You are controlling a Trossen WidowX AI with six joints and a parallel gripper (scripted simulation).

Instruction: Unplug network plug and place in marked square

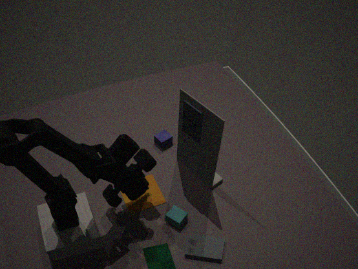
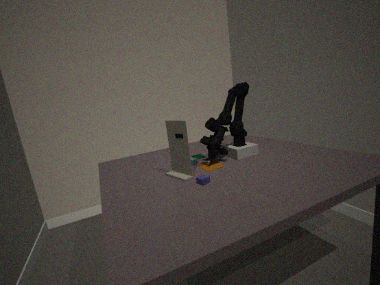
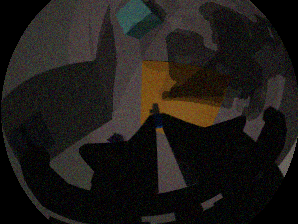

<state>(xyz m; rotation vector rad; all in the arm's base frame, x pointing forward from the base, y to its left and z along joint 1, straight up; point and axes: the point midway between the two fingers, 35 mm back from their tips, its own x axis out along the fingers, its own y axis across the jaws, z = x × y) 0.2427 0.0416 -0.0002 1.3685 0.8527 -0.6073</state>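
My gripper tip is 4 cm above the orange marked square and 1 cm past it. Also, from my gripper tip: flat green piece: 24 cm to the right, 6 cm behind, 4 cm below; then upright grey panel: 18 cm ahead, 10 cm above, 1 cm to the left; then blue network plug: 1 cm ahead.
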